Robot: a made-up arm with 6 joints.
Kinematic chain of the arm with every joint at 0, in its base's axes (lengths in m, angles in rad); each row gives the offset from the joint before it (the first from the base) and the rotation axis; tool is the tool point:
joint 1: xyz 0 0 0.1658 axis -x
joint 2: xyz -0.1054 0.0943 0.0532 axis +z
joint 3: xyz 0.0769 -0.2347 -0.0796 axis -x
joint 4: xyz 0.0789 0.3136 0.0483 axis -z
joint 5: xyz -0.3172 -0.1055 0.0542 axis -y
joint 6: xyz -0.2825 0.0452 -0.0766 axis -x
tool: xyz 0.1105 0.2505 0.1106
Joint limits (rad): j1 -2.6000..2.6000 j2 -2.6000..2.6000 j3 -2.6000..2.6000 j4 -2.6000..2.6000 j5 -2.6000..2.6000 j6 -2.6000..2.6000
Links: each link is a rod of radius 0.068 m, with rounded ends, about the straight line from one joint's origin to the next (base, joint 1, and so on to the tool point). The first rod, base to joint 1, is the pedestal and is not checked.
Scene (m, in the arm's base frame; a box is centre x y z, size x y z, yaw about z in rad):
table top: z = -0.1
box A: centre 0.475 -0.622 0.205 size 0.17 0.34 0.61 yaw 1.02
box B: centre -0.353 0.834 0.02 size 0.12 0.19 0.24 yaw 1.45
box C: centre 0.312 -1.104 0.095 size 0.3 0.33 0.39 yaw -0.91
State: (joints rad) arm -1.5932 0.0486 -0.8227 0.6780 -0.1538 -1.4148
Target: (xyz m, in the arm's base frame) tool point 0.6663 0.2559 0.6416
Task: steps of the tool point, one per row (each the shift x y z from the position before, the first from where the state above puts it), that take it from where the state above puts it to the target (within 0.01 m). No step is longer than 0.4 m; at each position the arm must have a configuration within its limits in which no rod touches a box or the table.
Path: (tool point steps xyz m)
1: 0.0882 -0.0645 0.0910
2: 0.1065 -0.0296 0.1499
3: 0.1111 0.0419 0.1943
4: 0.0986 0.1394 0.2024
5: 0.2858 0.1359 0.0423
6: 0.2286 0.2644 -0.0221
7: 0.1296 0.3209 -0.1246

